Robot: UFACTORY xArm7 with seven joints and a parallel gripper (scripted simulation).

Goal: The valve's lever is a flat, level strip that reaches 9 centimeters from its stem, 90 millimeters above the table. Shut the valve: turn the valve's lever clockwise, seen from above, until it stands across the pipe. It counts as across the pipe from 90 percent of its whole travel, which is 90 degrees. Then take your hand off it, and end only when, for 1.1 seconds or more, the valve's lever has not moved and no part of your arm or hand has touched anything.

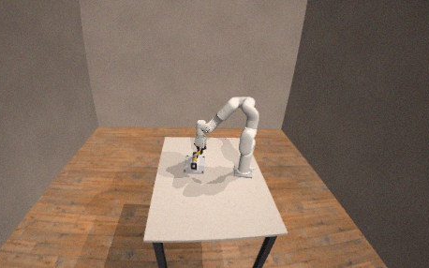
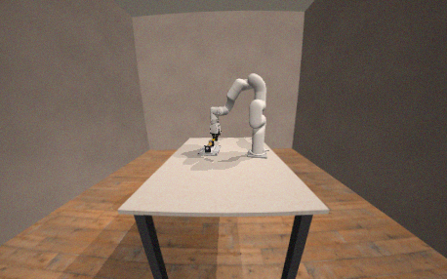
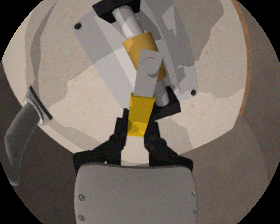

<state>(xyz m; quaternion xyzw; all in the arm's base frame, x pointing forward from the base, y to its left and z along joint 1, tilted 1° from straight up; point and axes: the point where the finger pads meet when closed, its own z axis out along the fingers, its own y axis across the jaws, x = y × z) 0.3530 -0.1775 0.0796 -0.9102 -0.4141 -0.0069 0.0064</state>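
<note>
Now: the yellow lever 30 mm to the left of my hand and 30 mm ahead of it.
</note>
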